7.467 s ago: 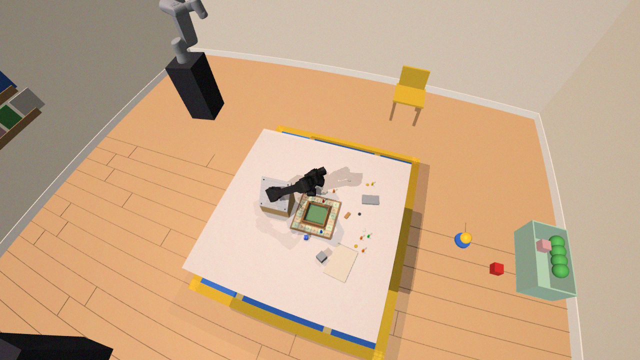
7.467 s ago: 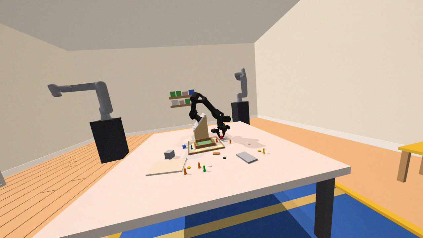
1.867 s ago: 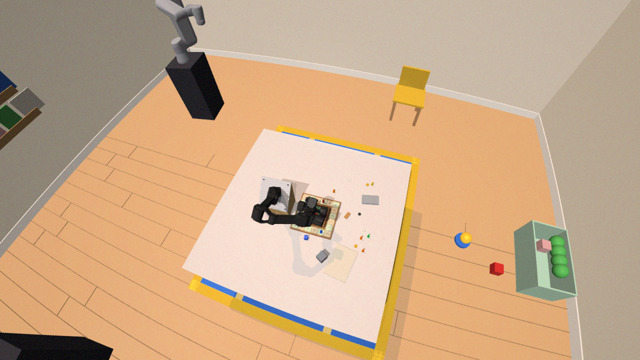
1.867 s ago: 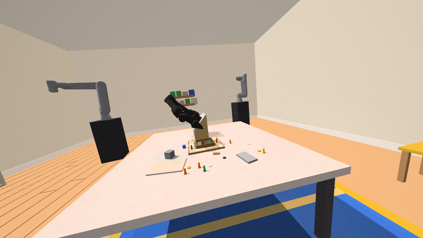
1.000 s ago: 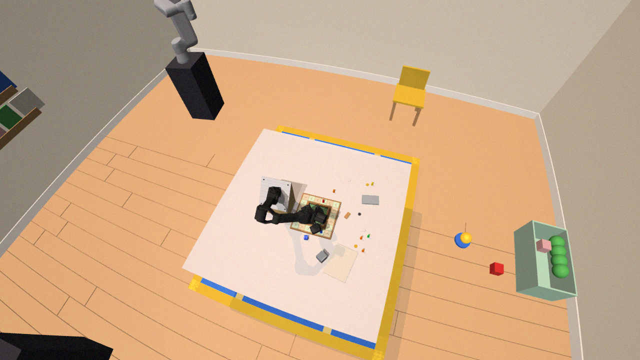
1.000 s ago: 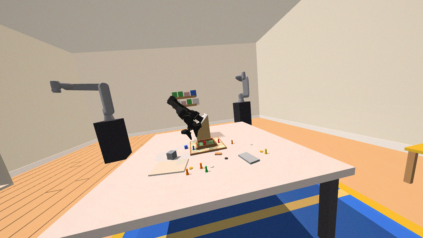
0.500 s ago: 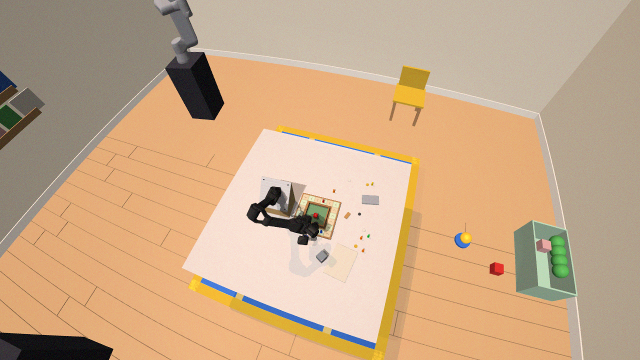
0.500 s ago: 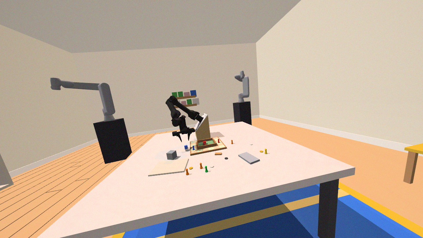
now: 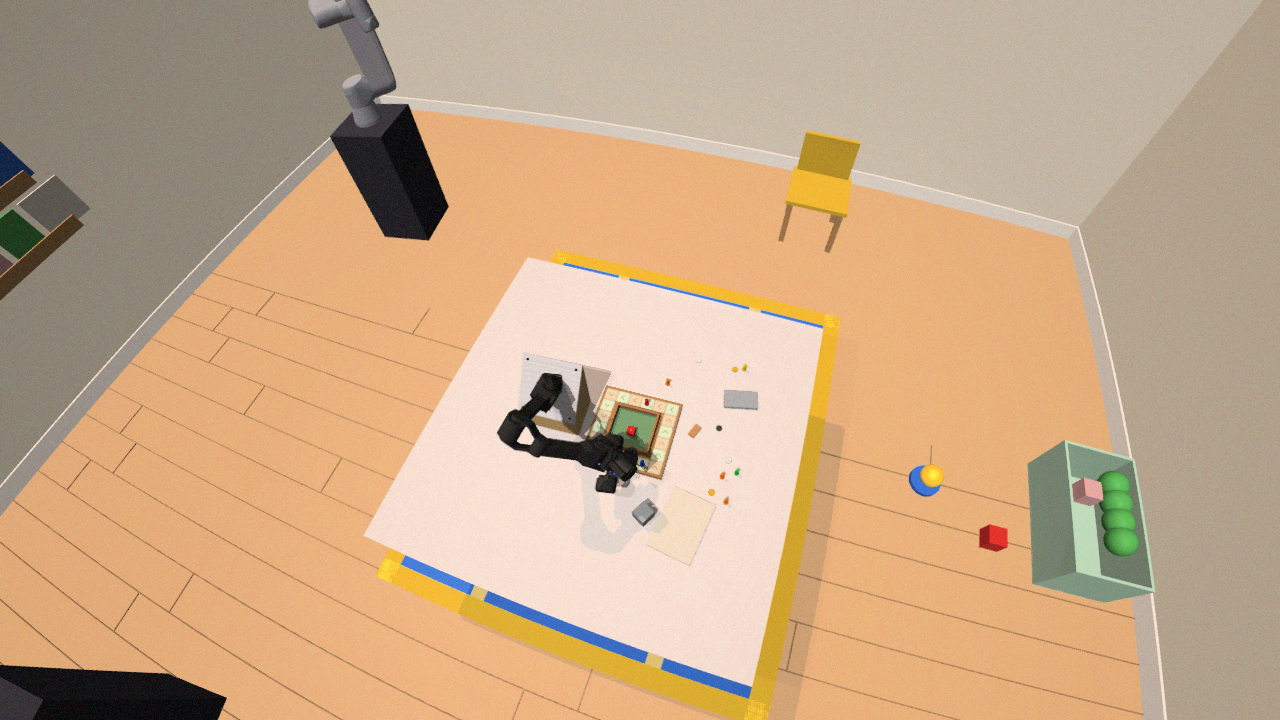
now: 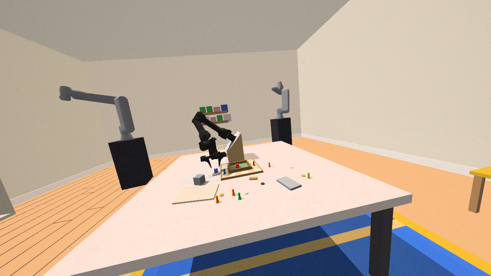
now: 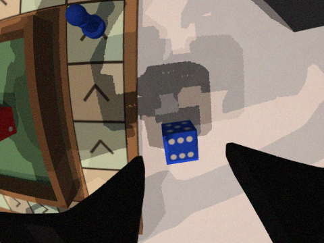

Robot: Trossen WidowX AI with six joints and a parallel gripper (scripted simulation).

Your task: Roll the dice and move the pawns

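The red pawn lies 70 mm ahead of my gripper tip, 280 mm to the left of it and 10 mm below it. From my gripper tip the other things lie so: blue pawn 90 mm ahead, 50 mm to the left, 10 mm below; green tray 30 mm ahead, 180 mm to the left, 30 mm below; grey cube 120 mm ahead, 110 mm to the right, 10 mm below.
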